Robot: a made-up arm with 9 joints. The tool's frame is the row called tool.
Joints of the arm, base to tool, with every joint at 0 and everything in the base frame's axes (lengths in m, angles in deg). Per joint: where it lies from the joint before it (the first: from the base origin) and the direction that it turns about. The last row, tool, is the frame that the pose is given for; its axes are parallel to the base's.
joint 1: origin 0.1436 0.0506 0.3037 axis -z
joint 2: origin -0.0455 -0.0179 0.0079 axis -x
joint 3: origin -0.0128 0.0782 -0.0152 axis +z
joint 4: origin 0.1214 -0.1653 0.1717 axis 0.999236 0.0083 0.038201
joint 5: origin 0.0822 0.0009 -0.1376 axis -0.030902 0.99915 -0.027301
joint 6: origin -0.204 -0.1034 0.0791 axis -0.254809 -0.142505 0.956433
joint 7: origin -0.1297 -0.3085 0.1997 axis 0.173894 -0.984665 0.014
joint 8: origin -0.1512 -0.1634 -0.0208 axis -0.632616 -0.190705 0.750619
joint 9: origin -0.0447 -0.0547 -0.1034 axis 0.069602 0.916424 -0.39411
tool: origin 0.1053 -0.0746 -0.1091
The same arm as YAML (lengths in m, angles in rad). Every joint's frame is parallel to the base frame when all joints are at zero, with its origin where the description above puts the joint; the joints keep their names.
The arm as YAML. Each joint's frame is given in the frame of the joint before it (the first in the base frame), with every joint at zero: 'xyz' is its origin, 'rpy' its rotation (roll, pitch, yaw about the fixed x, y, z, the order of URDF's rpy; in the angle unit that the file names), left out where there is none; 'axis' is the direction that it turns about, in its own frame. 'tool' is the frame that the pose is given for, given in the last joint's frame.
units:
  length: m
  angle: rad
joints:
  - name: joint 1
    type: revolute
    origin:
      xyz: [0.1436, 0.0506, 0.3037]
    axis: [0.0, 0.0, -1.0]
  - name: joint 2
    type: revolute
    origin:
      xyz: [-0.0455, -0.0179, 0.0079]
    axis: [-1.0, 0.0, 0.0]
  - name: joint 3
    type: revolute
    origin:
      xyz: [-0.0128, 0.0782, -0.0152]
    axis: [0.0, 0.0, 1.0]
  - name: joint 4
    type: revolute
    origin:
      xyz: [0.1214, -0.1653, 0.1717]
    axis: [0.999236, 0.0083, 0.038201]
  - name: joint 5
    type: revolute
    origin:
      xyz: [0.0822, 0.0009, -0.1376]
    axis: [-0.030902, 0.99915, -0.027301]
  - name: joint 6
    type: revolute
    origin:
      xyz: [-0.204, -0.1034, 0.0791]
    axis: [-0.254809, -0.142505, 0.956433]
  - name: joint 7
    type: revolute
    origin:
      xyz: [-0.1297, -0.3085, 0.1997]
    axis: [0.173894, -0.984665, 0.014]
  - name: joint 8
    type: revolute
    origin:
      xyz: [-0.1512, -0.1634, -0.0208]
    axis: [-0.632616, -0.190705, 0.750619]
  - name: joint 9
    type: revolute
    origin:
      xyz: [-0.0447, -0.0547, -0.1034]
    axis: [0.069602, 0.916424, -0.39411]
tool:
  origin:
    xyz: [0.1053, -0.0746, -0.1091]

